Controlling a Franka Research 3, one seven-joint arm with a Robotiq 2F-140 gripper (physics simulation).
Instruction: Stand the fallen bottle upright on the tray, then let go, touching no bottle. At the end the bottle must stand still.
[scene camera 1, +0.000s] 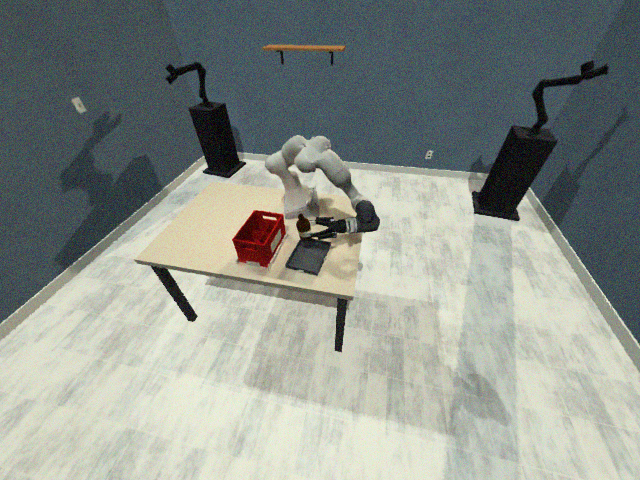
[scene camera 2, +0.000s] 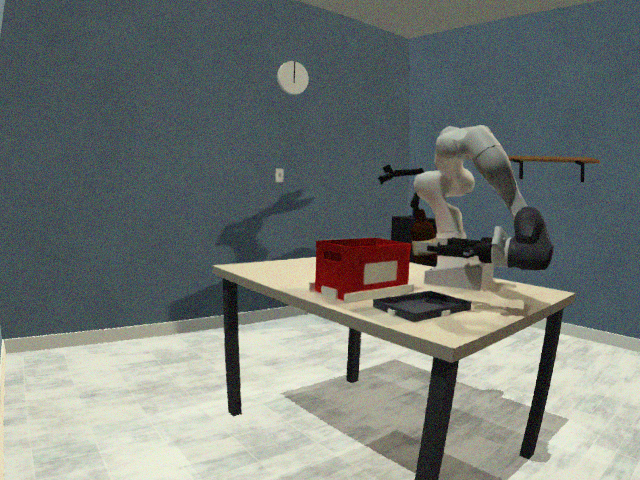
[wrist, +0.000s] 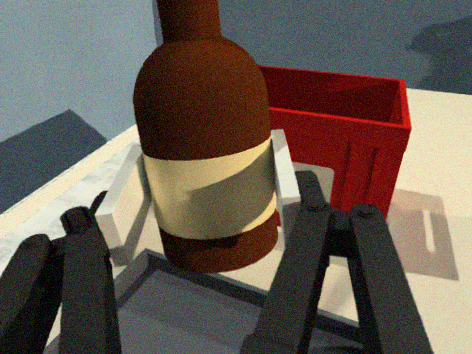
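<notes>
The brown bottle with a cream label (scene camera 1: 303, 225) (scene camera 2: 423, 232) (wrist: 207, 190) is held upright, or close to it, with its neck up. My gripper (scene camera 1: 309, 227) (scene camera 2: 429, 248) (wrist: 210, 159) is shut on the bottle, one pale pad on each side of its label. The dark grey tray (scene camera 1: 291, 267) (scene camera 2: 413, 314) (wrist: 215, 281) lies on the table. In the scene camera 2 view the bottle hangs above the table, behind the tray. In the scene camera 1 view it shows beyond the tray's far edge. In the wrist view its base shows against the tray's far rim.
A red crate (scene camera 1: 251, 254) (scene camera 2: 361, 268) (wrist: 345, 145) stands on the table (scene camera 1: 196, 222) (scene camera 2: 273, 273) (wrist: 440, 150) beside the tray. The arm's base stands at the table's back. Two black pillars with dark arms stand beyond the table in the scene camera 1 view.
</notes>
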